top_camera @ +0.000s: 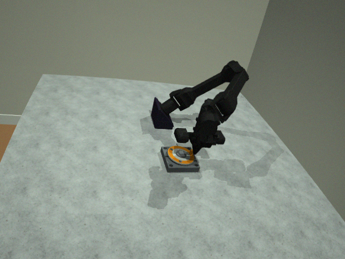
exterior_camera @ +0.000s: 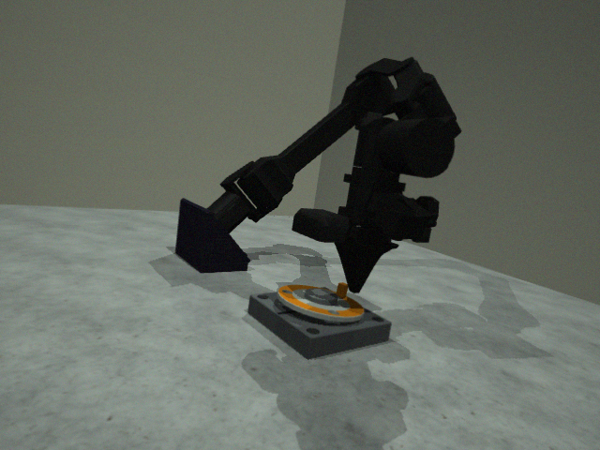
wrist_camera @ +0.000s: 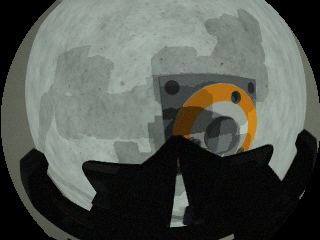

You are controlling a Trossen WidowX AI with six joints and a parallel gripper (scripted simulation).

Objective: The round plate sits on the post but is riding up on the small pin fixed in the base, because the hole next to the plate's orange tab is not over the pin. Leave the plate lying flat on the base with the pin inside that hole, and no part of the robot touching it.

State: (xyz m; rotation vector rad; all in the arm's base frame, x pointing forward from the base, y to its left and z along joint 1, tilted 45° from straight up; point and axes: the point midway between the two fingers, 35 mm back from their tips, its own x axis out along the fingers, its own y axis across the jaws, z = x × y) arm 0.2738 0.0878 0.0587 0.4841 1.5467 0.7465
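The dark square base lies 5 cm to the right of my gripper tip and 2 cm below it.
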